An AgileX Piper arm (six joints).
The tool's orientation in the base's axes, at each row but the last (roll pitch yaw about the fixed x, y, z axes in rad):
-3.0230, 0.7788, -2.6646
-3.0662, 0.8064, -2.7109
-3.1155, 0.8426, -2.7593
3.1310, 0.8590, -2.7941
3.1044, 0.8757, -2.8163
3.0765, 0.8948, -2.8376
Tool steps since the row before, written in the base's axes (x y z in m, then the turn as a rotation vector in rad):
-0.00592, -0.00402, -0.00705, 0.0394, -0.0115, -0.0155
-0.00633, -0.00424, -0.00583, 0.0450, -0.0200, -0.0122
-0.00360, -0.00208, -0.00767, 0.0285, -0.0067, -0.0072
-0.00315, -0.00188, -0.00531, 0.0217, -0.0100, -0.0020
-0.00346, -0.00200, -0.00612, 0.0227, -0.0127, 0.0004
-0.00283, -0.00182, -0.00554, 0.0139, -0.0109, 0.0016
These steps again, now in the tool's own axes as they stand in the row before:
0.01001, -0.00084, 0.00013, -0.0103, -0.0243, 0.0350
0.00941, -0.00131, -0.00130, -0.0137, -0.0345, 0.0346
0.00846, -0.00053, 0.00205, -0.0106, -0.0163, 0.0231
0.00637, -0.00070, 0.00073, -0.0096, -0.0169, 0.0140
0.00721, -0.00082, 0.00088, -0.0115, -0.0198, 0.0124
0.00635, -0.00095, 0.00088, -0.0075, -0.0150, 0.0058

